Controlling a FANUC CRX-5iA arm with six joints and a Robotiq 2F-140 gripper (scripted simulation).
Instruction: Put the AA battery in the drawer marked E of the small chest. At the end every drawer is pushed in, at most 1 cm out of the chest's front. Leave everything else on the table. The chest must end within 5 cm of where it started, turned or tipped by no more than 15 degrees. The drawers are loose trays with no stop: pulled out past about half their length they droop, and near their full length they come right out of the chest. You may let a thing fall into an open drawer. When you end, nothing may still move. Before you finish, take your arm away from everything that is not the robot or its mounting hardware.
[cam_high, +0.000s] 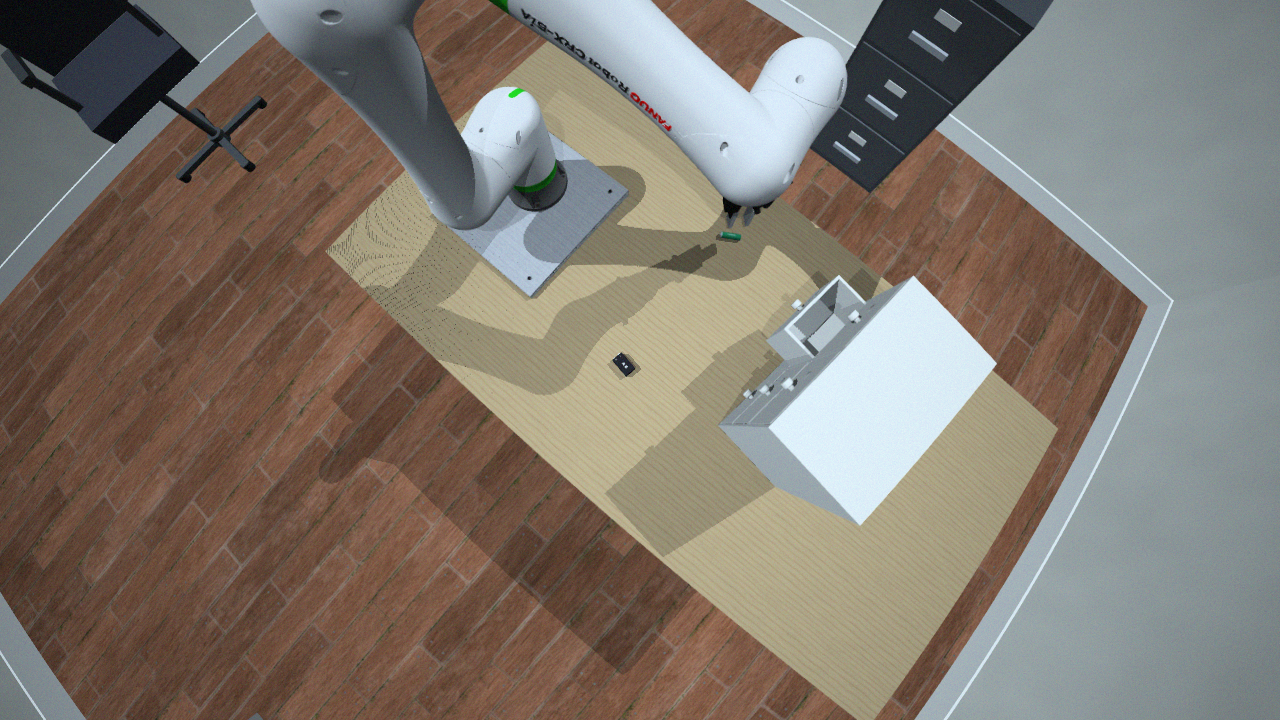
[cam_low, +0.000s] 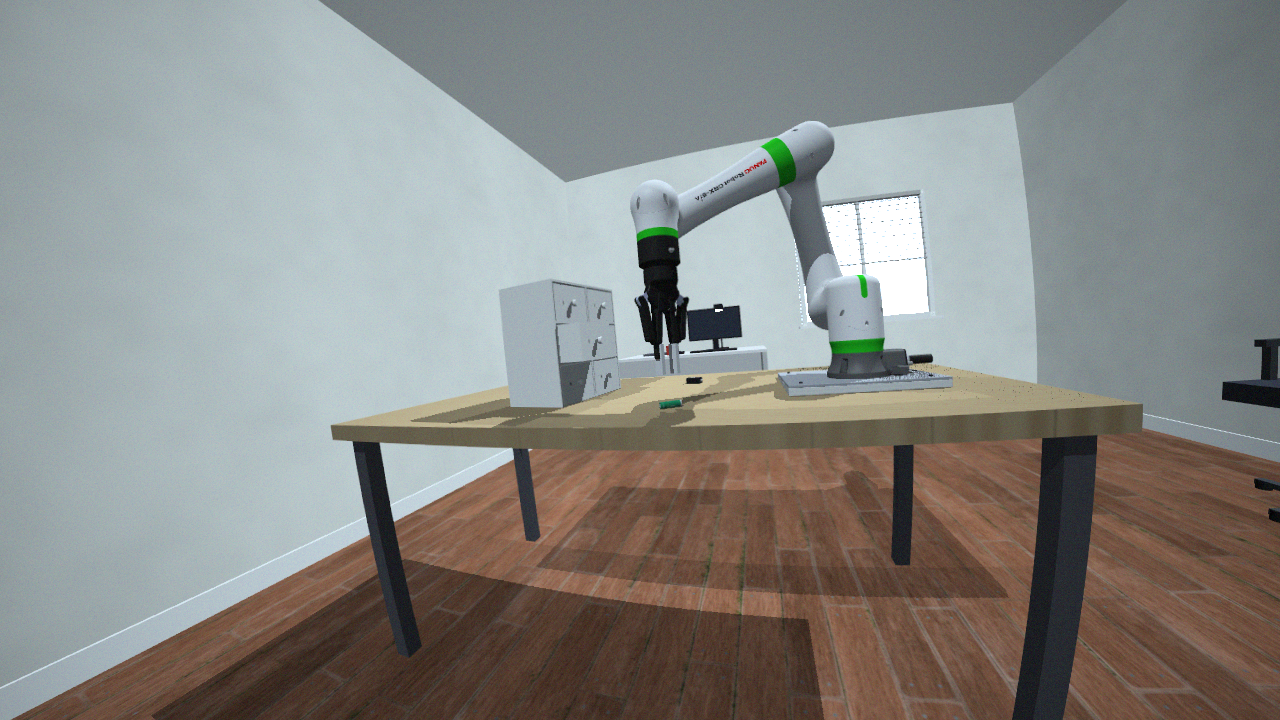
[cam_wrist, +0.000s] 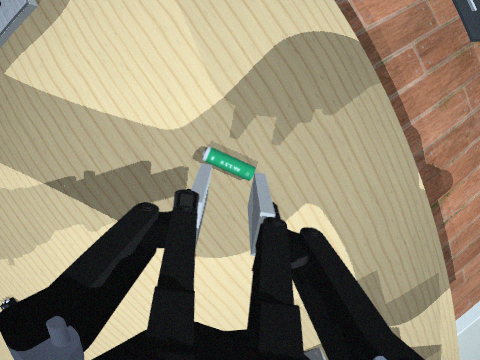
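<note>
Right now the green AA battery is 10 cm below my hand. Also, from my hand: black block: 2 cm behind, 40 cm to the right, 10 cm below.
</note>
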